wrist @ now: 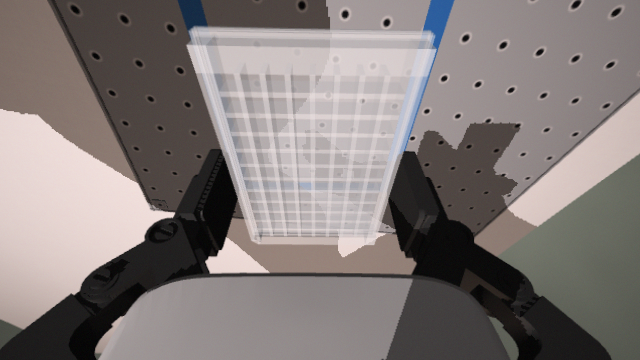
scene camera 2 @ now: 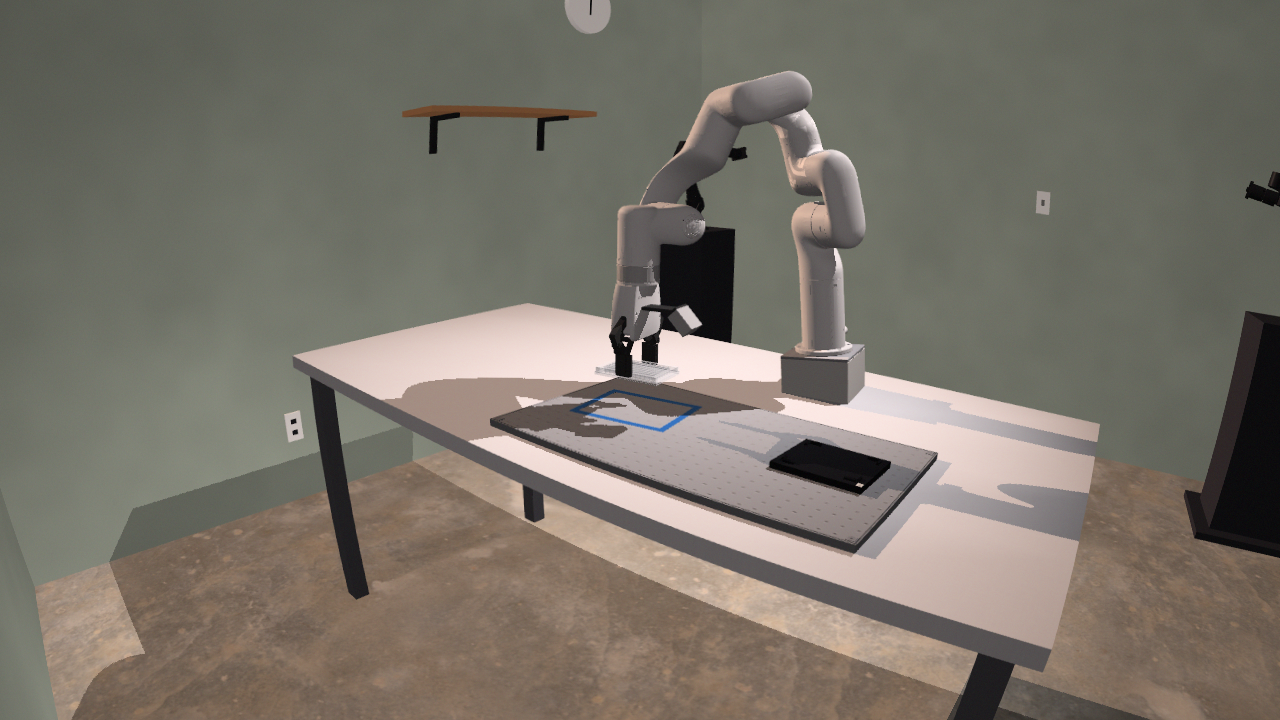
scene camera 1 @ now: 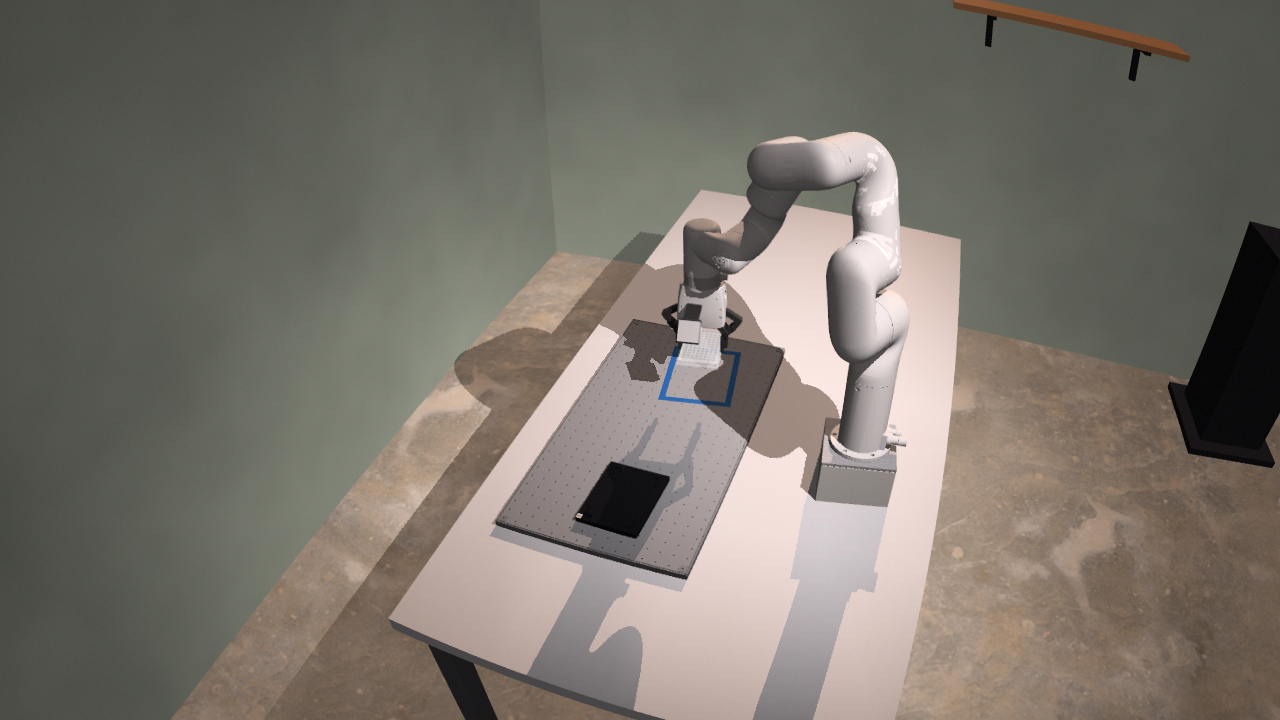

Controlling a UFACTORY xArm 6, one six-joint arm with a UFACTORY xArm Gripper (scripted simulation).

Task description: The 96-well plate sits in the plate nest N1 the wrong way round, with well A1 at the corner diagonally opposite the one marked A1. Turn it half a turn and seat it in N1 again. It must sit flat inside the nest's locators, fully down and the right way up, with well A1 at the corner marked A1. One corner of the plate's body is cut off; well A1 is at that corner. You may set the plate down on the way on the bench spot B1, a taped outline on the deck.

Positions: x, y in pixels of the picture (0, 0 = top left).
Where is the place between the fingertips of my gripper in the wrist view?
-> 313, 171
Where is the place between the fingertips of my gripper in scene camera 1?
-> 701, 347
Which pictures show the clear 96-well plate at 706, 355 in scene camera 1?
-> The wrist view, scene camera 2 and scene camera 1: all of them.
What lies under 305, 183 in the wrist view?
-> A clear 96-well plate.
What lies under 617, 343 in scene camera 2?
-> My gripper.
